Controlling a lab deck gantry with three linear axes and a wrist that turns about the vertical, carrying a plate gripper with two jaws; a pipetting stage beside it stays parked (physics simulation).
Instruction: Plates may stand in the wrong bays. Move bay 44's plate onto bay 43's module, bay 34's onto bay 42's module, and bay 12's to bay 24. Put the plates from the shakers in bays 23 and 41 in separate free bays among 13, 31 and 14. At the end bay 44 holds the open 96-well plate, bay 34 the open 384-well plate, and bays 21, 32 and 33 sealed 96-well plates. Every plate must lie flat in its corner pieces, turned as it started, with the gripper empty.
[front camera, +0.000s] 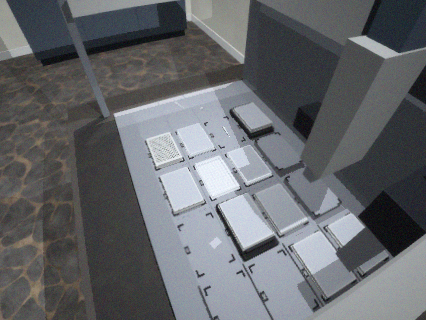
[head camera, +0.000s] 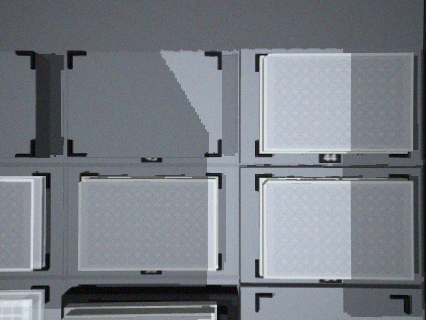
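Seen in the pictures: gripper, fingertip midpoint: (front camera: 365, 247); robot's base, origin of the base link: (front camera: 146, 142).
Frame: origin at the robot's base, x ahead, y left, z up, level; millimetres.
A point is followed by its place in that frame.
Bay 44's plate (front camera: 345, 228) @[x 519, y 359, z 29 mm] (head camera: 305, 102) @[x 529, y 364, z 29 mm] and bay 34's plate (front camera: 317, 255) @[x 539, y 253, z 29 mm] (head camera: 305, 227) @[x 529, y 259, z 29 mm] lie in their corner pieces. Bay 43's module (front camera: 305, 187) @[x 375, y 351, z 19 mm] (head camera: 120, 105) @[x 369, y 363, z 19 mm] and bay 42's module (front camera: 279, 150) @[x 230, y 366, z 19 mm] are bare. Bay 12's plate (front camera: 181, 190) @[x 238, y 41, z 14 mm] lies flat. Bay 23's shaker (front camera: 260, 248) @[x 466, y 149, z 19 mm] (head camera: 150, 291) @[x 395, y 197, z 13 mm] bears a plate (front camera: 245, 220) @[x 396, y 146, z 37 mm] (head camera: 145, 312) @[x 396, y 191, z 34 mm]; bay 41's shaker (front camera: 261, 133) @[x 138, y 359, z 15 mm] bears another plate (front camera: 252, 117) @[x 76, y 359, z 37 mm]. Bay 24 (front camera: 280, 275) @[x 536, y 158, z 15 mm] (head camera: 330, 302) @[x 556, y 188, z 14 mm] holds no plate. Bays 13 (front camera: 197, 240) @[x 380, y 28, z 0 mm], 31 (front camera: 216, 125) @[x 24, y 247, z 0 mm] and 14 (front camera: 232, 295) @[x 526, y 46, z 15 mm] look free. The gripper's jaws do not show in either view.
Plates lie in bay 11 (front camera: 163, 150) @[x 74, y 40, z 13 mm], bay 21 (front camera: 195, 140) @[x 76, y 147, z 14 mm], bay 22 (front camera: 217, 176) @[x 236, y 149, z 14 mm] (head camera: 20, 305) @[x 280, y 186, z 14 mm], bay 32 (front camera: 255, 167) @[x 253, y 265, z 14 mm] (head camera: 15, 222) @[x 274, y 259, z 14 mm] and bay 33 (front camera: 281, 207) @[x 396, y 257, z 14 mm] (head camera: 145, 225) @[x 390, y 256, z 14 mm]. A large pale column (front camera: 345, 105) @[x 463, y 194, z 400 mm] stands over the deck's right side. Shadows cross bays 34 and 44.
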